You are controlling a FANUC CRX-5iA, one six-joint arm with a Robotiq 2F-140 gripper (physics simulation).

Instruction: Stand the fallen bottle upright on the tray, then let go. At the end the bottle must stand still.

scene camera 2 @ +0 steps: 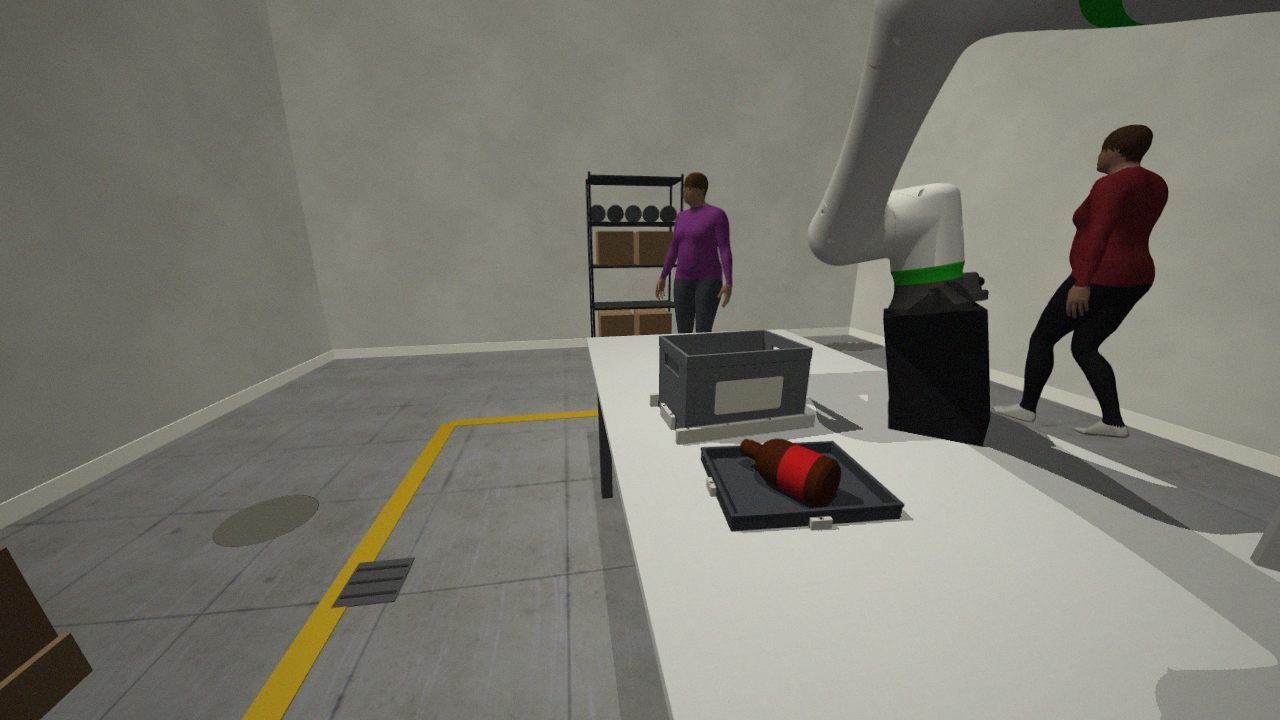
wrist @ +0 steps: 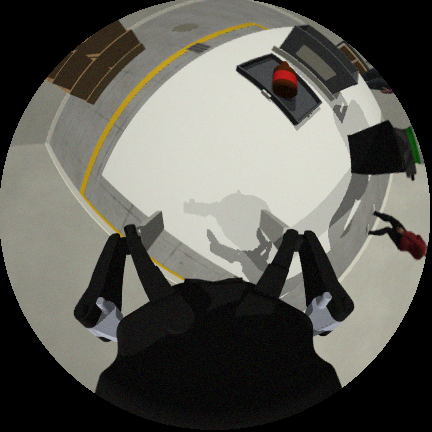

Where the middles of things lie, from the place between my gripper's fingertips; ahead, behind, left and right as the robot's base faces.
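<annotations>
My gripper is 1 cm short of the brown bottle point(scene camera 2: 813, 477) and 45 cm to the left of it, and it's 13 cm above it. Counting from my hand, there's the grey crate point(scene camera 2: 709, 378), which is 73 cm to the right of it, 4 cm behind it and 8 cm below it. The dark tray point(scene camera 2: 748, 502) is 45 cm to the right of my hand and 16 cm below it.
</annotations>
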